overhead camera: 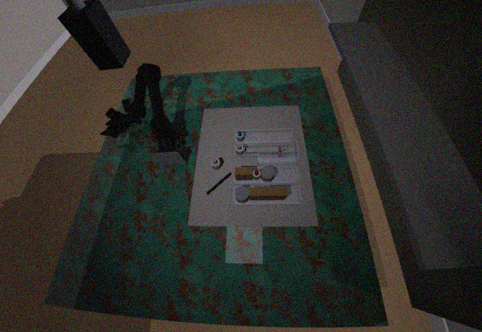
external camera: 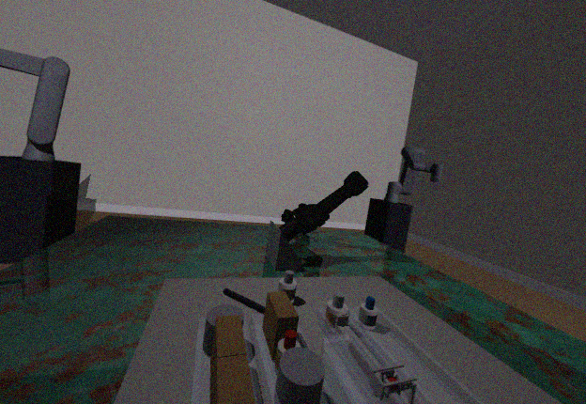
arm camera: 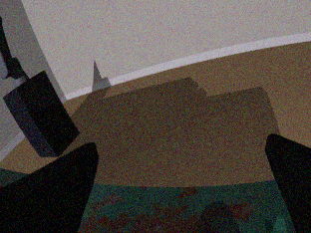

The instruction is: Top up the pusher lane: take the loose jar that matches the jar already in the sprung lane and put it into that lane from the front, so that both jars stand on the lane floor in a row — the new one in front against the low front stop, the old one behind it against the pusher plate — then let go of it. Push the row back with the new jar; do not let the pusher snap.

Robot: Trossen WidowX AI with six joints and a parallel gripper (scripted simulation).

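Right now my gripper tip is 670 mm short of the black stick, 310 mm to the left of it and 50 mm above it. Also, from my gripper tip: red mark (950 mm ahead, 190 mm to the right, 10 mm above).
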